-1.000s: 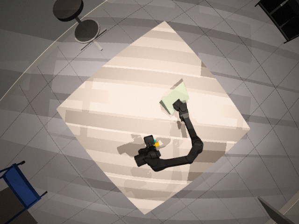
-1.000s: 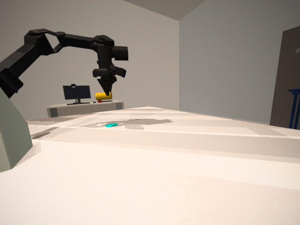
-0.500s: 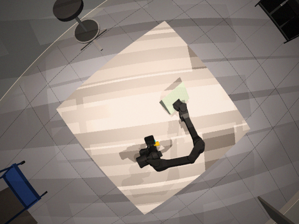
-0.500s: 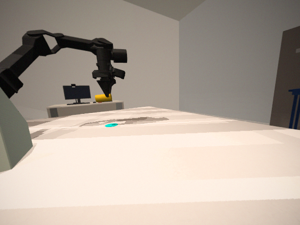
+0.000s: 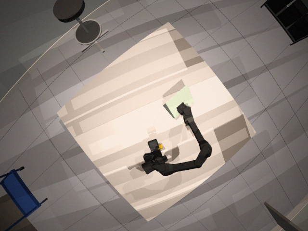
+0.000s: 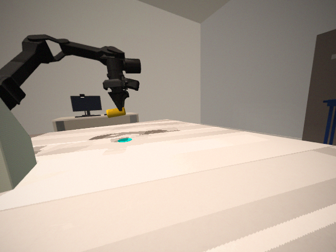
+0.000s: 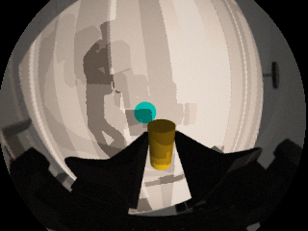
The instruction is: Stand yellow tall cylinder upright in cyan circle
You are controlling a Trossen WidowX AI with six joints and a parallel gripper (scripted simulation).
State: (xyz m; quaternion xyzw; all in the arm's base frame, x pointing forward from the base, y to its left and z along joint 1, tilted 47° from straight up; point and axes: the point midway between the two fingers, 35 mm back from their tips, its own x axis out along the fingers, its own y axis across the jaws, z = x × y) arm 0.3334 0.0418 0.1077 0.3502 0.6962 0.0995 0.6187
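Now: the cyan circle 13 cm below my gripper tip and 1 cm to the left of it. Also, from my gripper tip: yellow tall cylinder (2 cm behind, 1 cm to the left).
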